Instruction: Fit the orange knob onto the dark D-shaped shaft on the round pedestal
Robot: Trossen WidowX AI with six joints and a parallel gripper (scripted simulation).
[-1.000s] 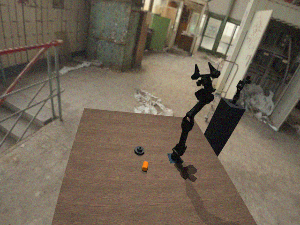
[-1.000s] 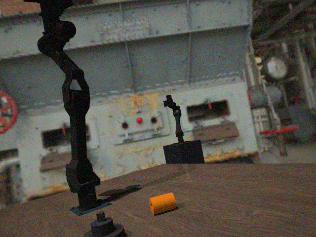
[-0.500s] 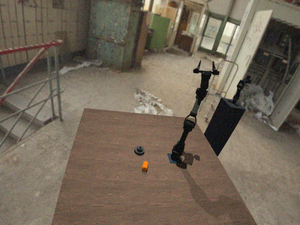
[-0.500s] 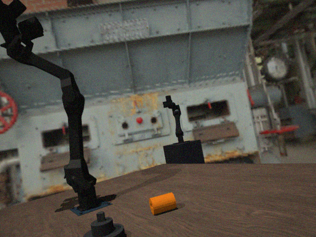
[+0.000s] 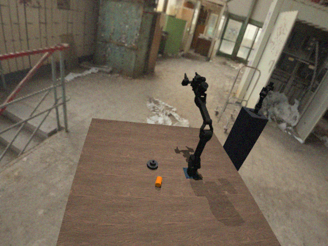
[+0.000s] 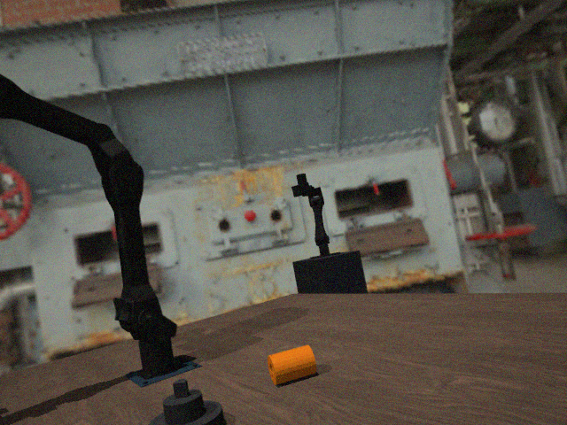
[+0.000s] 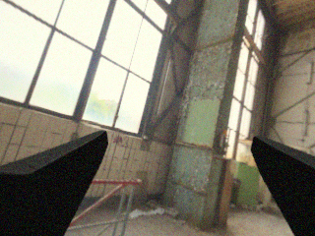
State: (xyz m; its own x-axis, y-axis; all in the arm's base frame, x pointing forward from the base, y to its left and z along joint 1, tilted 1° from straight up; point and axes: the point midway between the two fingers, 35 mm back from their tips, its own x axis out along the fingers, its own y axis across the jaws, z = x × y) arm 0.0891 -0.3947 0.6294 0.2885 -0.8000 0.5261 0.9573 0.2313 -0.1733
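Now: gripper tip 63 cm above the orange knob, 54 cm to the right of it and 17 cm short of it. Also, from my gripper tip: dark round pedestal: 62 cm below, 37 cm to the left, 20 cm ahead.
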